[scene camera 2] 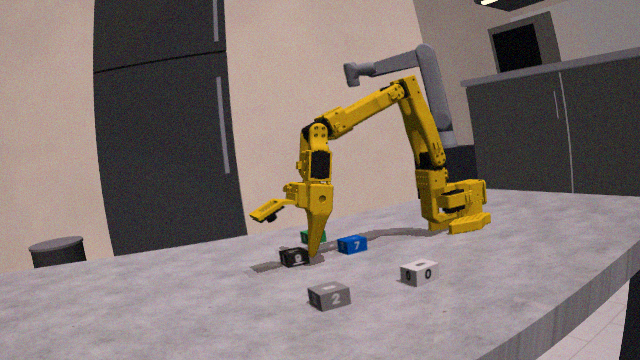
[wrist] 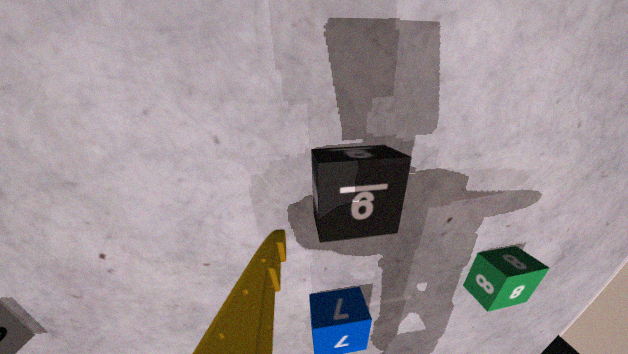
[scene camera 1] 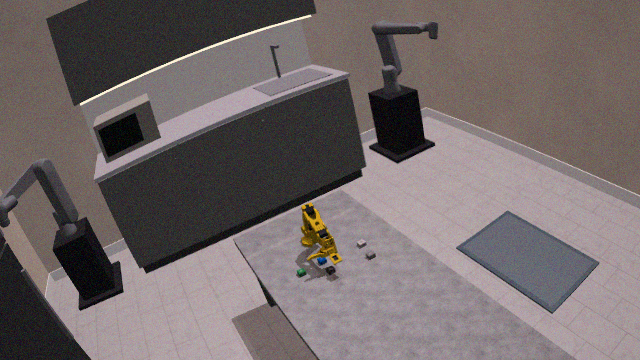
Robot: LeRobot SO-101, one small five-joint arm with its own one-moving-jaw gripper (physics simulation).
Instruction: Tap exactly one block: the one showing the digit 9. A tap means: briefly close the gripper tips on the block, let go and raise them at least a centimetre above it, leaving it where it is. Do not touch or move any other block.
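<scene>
The black block (scene camera 1: 330,270) (scene camera 2: 294,257) (wrist: 361,197) shows the digit 9, with a bar under it; the digit is upside down in the wrist view. It sits flat on the table. My gripper (scene camera 2: 283,236) is fully open and empty. Its notched fixed jaw (wrist: 255,300) points down, its tip low beside the black block; in the wrist view the tip is left of and below the block, with a gap between them. The moving jaw (scene camera 2: 267,210) is swung out to the left in scene camera 2 and is out of the wrist view.
A blue block 7 (scene camera 1: 322,260) (scene camera 2: 352,244) (wrist: 341,320) lies near the black block, toward the arm's base. A green block 8 (scene camera 1: 301,272) (scene camera 2: 313,236) (wrist: 505,277) lies to one side. A grey block 2 (scene camera 1: 370,255) (scene camera 2: 329,296) and a white block 0 (scene camera 1: 361,243) (scene camera 2: 419,272) lie on the other side.
</scene>
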